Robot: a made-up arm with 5 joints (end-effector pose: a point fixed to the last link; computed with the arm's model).
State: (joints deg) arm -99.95 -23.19 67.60 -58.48 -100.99
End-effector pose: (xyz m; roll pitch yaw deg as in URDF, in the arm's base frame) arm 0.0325 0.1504 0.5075 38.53 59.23 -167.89
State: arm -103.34 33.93 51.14 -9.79 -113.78
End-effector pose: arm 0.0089 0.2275 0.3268 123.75 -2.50 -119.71
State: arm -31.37 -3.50 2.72 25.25 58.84
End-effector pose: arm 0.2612 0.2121 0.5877 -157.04 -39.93 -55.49
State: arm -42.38 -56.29 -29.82 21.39 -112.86
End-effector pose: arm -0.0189 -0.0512 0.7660 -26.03 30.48 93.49
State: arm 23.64 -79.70 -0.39 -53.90 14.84
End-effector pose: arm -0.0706 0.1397 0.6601 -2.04 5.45 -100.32
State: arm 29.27 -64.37 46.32 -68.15 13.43
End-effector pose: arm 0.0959 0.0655 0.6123 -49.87 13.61 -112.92
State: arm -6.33 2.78 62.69 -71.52 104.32
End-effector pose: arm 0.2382 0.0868 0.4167 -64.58 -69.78 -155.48
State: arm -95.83 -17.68 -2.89 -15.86 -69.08
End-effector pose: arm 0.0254 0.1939 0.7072 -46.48 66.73 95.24
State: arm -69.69 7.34 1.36 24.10 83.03
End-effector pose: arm 0.1119 0.3165 0.5319 -178.54 -58.03 11.10
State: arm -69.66 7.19 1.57 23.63 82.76
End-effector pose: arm 0.1119 0.3162 0.5322 -177.65 -58.04 10.17
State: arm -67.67 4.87 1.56 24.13 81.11
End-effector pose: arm 0.1196 0.3094 0.5439 -173.37 -57.67 3.69
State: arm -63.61 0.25 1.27 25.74 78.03
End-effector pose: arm 0.1338 0.2938 0.5672 -165.88 -56.41 -8.15
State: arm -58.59 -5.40 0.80 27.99 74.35
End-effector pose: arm 0.1475 0.2717 0.5944 -157.86 -54.13 -21.33
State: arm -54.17 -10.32 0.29 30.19 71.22
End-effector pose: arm 0.1558 0.2503 0.6168 -151.95 -51.64 -31.63
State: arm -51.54 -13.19 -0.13 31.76 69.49
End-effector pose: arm 0.1589 0.2370 0.6294 -149.10 -50.10 -37.04
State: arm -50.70 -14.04 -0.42 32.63 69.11
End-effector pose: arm 0.1597 0.2328 0.6334 -148.67 -49.74 -38.33
